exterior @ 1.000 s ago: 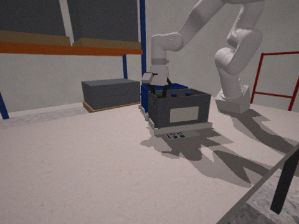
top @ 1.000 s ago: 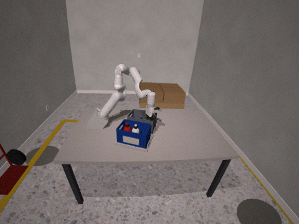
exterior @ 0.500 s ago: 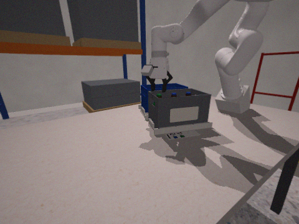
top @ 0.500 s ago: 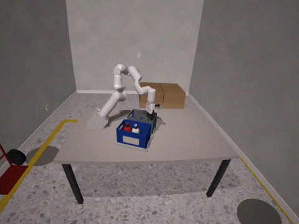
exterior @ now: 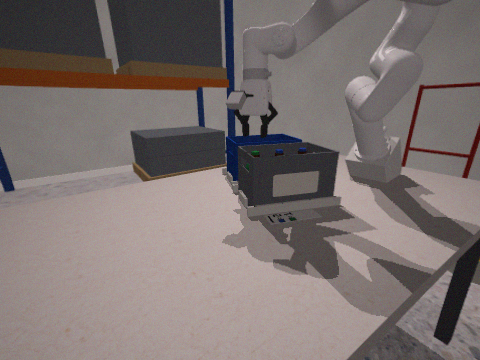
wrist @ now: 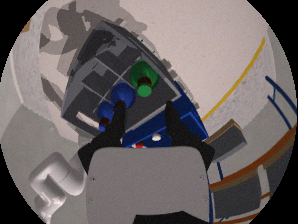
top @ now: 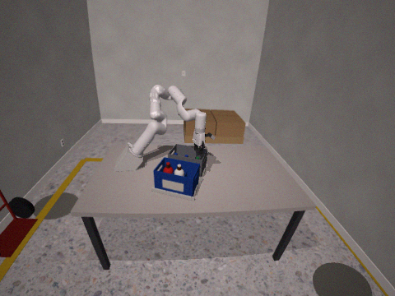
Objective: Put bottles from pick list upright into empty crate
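Now: hand 140 mm above the green-label bottle. Also, from my hand: blue crate: 170 mm behind, 140 mm to the right, 150 mm below; then white-capped bottle: 150 mm behind, 90 mm to the right, 140 mm below; then grey crate: 60 mm behind, 80 mm to the left, 150 mm below.
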